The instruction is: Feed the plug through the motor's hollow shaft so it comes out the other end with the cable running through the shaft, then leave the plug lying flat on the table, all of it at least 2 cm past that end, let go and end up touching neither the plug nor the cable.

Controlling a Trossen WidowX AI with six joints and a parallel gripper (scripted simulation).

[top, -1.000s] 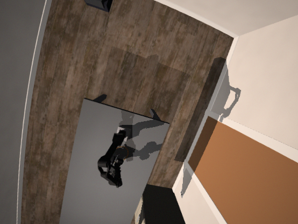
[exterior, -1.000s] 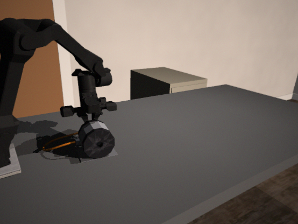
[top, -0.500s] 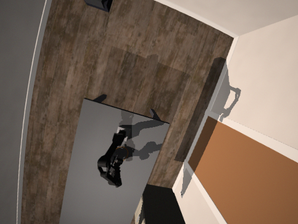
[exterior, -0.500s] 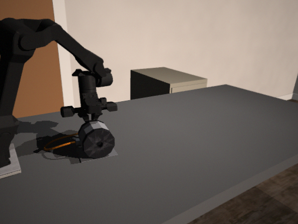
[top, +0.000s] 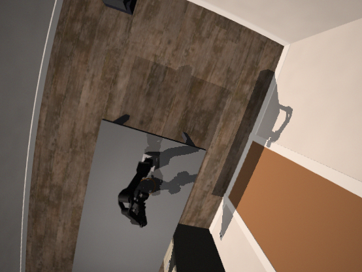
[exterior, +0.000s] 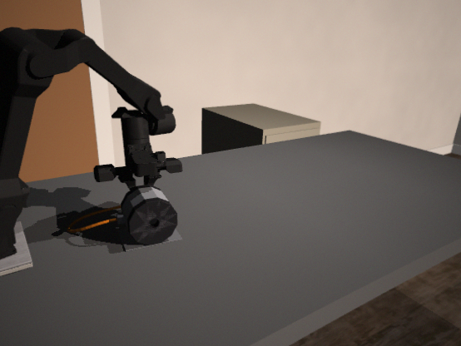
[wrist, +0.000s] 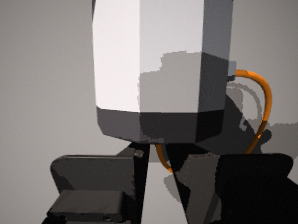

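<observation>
The grey plug is 50 mm to the right of my hand, 30 mm below it and 20 mm behind it. Also, from my hand: thin grey plate (80 mm below, 60 mm to the right, 20 mm behind).
</observation>
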